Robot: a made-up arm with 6 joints. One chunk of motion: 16 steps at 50 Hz.
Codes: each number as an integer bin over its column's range. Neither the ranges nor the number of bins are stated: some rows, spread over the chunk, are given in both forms.
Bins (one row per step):
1: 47 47 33 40 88 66
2: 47 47 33 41 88 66
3: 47 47 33 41 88 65
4: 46 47 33 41 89 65
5: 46 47 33 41 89 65
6: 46 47 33 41 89 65
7: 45 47 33 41 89 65
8: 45 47 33 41 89 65
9: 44 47 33 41 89 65
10: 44 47 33 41 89 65
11: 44 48 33 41 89 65
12: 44 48 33 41 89 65
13: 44 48 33 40 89 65
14: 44 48 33 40 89 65
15: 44 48 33 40 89 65
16: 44 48 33 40 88 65
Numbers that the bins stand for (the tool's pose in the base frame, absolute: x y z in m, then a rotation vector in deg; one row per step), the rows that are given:
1: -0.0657 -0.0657 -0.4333 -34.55 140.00 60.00
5: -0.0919 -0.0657 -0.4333 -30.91 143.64 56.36
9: -0.1444 -0.0657 -0.4333 -30.91 143.64 56.36
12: -0.1444 -0.0394 -0.4333 -30.91 143.64 56.36
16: -0.1444 -0.0394 -0.4333 -34.55 140.00 56.36
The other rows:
2: -0.0657 -0.0657 -0.4333 -30.91 140.00 60.00
3: -0.0657 -0.0657 -0.4333 -30.91 140.00 56.36
4: -0.0919 -0.0657 -0.4333 -30.91 143.64 56.36
6: -0.0919 -0.0657 -0.4333 -30.91 143.64 56.36
7: -0.1182 -0.0657 -0.4333 -30.91 143.64 56.36
8: -0.1182 -0.0657 -0.4333 -30.91 143.64 56.36
10: -0.1444 -0.0657 -0.4333 -30.91 143.64 56.36
11: -0.1444 -0.0394 -0.4333 -30.91 143.64 56.36
13: -0.1444 -0.0394 -0.4333 -34.55 143.64 56.36
14: -0.1444 -0.0394 -0.4333 -34.55 143.64 56.36
15: -0.1444 -0.0394 -0.4333 -34.55 143.64 56.36

